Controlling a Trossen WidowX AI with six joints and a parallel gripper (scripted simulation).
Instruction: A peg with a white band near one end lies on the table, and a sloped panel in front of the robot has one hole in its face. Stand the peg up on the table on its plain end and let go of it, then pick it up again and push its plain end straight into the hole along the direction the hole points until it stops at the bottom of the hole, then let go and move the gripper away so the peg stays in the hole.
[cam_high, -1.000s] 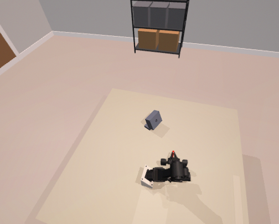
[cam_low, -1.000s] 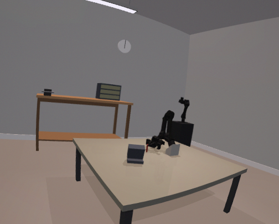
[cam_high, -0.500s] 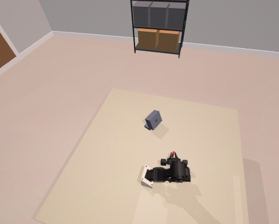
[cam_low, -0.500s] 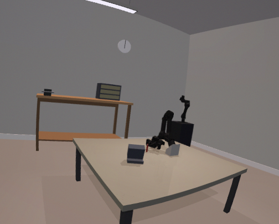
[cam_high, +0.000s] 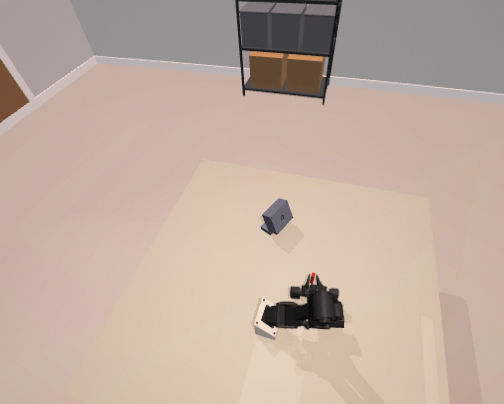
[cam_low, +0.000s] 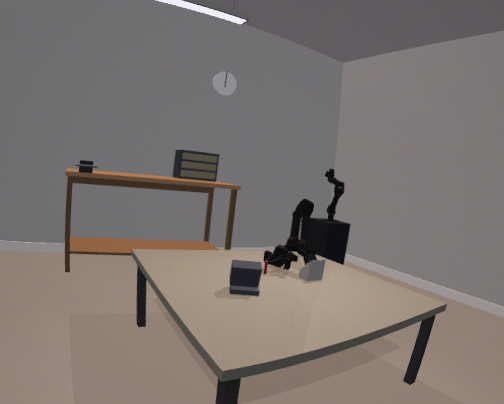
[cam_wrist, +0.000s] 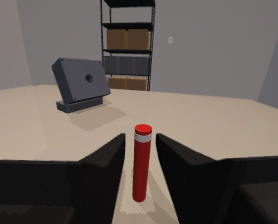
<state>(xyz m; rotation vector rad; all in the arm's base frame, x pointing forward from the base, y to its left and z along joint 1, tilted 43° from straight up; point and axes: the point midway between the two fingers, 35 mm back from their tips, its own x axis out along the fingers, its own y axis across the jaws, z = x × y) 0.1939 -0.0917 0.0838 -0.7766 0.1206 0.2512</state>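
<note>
Now: gripper tip 1 cm above the red peg. Round my gripper tip: grey sloped panel 24 cm ahead, 22 cm to the left, 1 cm above.
</note>
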